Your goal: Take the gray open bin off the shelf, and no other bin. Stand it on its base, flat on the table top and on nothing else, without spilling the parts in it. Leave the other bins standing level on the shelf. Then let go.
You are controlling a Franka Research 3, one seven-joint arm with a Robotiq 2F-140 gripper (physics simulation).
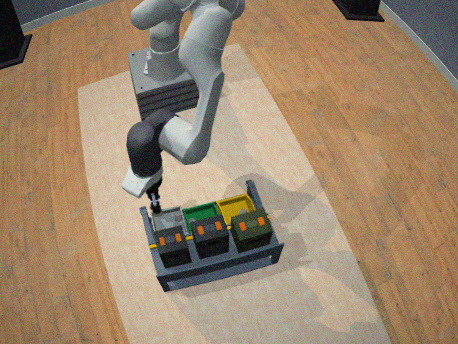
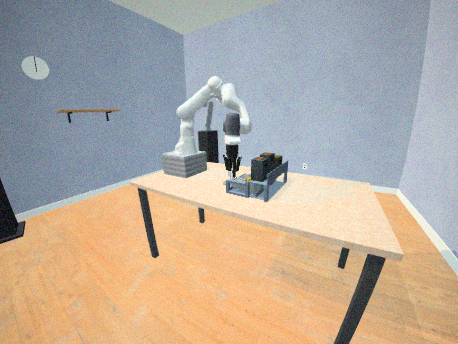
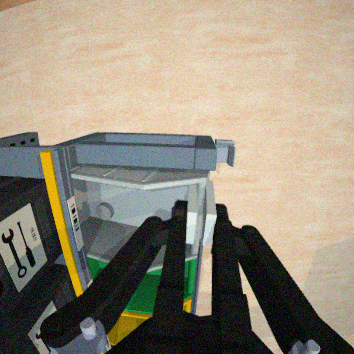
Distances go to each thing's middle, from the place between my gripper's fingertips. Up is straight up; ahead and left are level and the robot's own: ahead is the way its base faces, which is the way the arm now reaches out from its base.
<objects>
Now: the gray bin (image 3: 135, 193) 70 mm ahead of my hand, 30 mm to the left of it and 10 mm above it. Round my hand: green bin (image 3: 142, 300): 140 mm to the left, 60 mm ahead, 20 mm below.
</objects>
